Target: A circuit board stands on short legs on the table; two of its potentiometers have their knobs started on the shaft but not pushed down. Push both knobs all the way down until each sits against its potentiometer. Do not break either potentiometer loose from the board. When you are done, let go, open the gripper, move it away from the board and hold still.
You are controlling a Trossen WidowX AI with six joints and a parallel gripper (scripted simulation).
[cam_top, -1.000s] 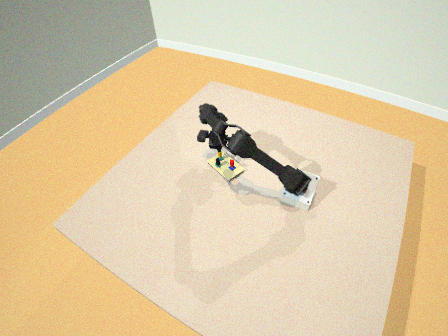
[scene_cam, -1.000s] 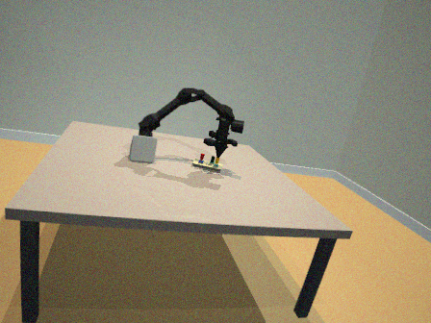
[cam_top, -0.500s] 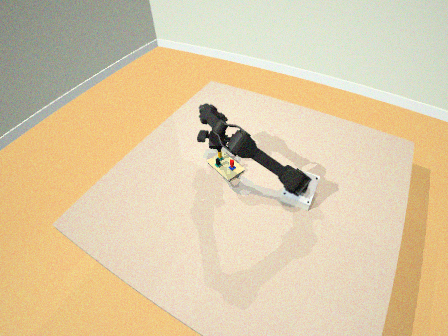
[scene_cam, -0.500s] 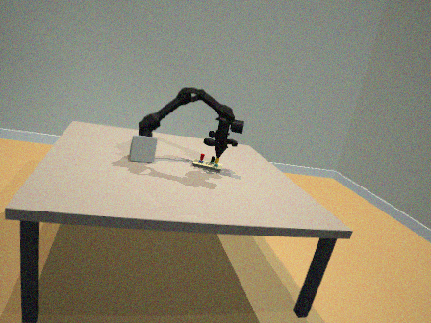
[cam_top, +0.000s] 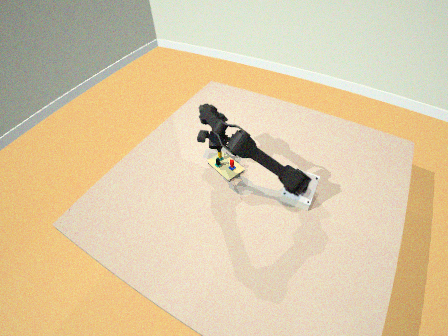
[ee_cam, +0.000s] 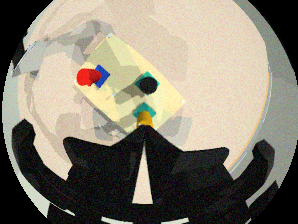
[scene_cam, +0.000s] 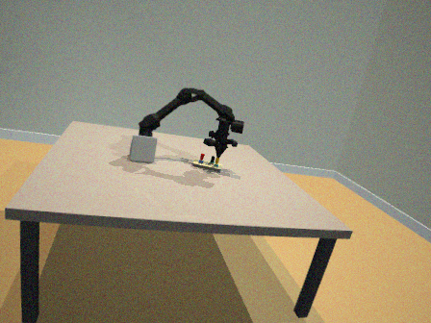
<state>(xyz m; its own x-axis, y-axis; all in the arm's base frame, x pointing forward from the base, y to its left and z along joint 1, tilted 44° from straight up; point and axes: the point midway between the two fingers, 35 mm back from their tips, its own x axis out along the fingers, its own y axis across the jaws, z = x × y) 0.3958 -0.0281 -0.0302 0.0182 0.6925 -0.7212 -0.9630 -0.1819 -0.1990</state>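
Now: the yellow knob 10 mm below my gripper tip. Also, from my gripper tip: red knob (80 mm behind, 30 mm to the left, 10 mm below).
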